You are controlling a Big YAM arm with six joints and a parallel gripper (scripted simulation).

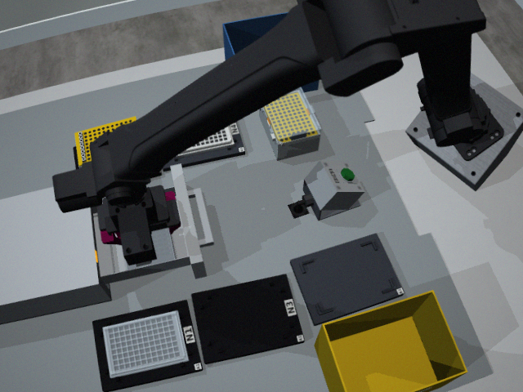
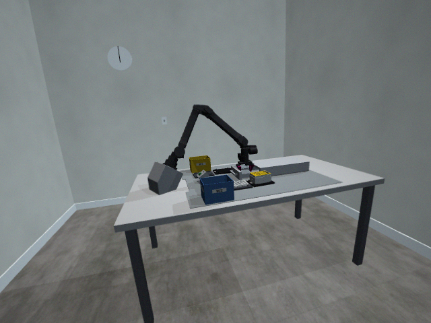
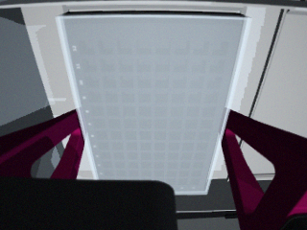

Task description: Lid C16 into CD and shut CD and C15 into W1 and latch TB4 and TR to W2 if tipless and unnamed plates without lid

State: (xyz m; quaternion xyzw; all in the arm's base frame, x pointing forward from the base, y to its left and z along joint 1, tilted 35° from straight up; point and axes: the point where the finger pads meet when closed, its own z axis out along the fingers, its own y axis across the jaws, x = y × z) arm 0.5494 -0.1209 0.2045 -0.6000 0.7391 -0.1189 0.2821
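Now: hand right at the plate lid. From my hand the other things lie so: cooler drawer (40 mm ahead, 10 mm to the right); then black plate (right at my hand); then cooler CD (160 mm ahead, 30 mm to the right, 10 mm above).
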